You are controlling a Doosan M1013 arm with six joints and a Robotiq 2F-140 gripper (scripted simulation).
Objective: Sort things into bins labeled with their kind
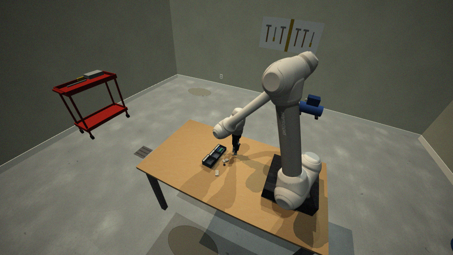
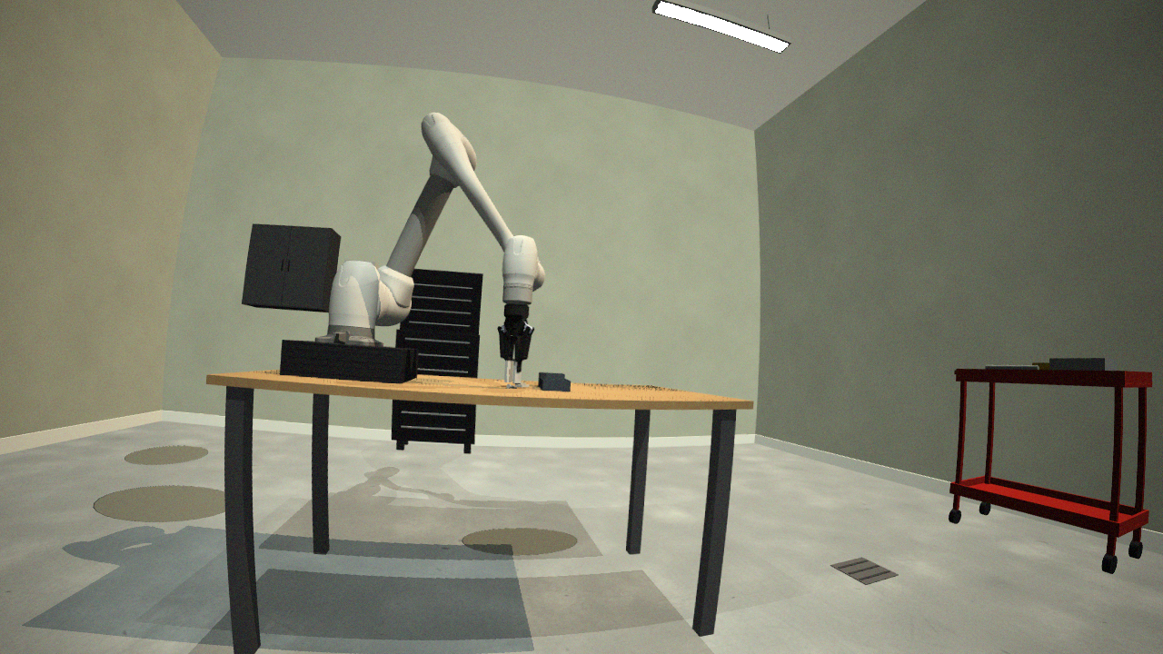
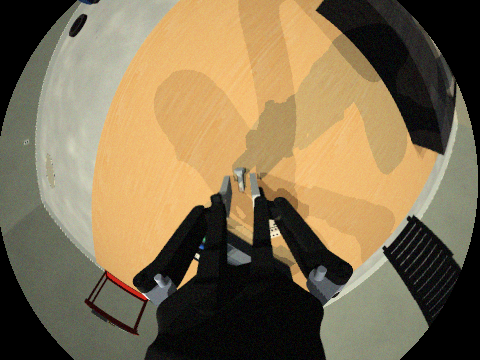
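The bolt lies 40 mm below my hand. From my hand the other things lie so: domino 30 mm ahead, 100 mm to the left, 40 mm below; green battery 120 mm ahead, 30 mm to the left, 40 mm below; black nut 20 mm ahead, 140 mm to the left, 50 mm below.
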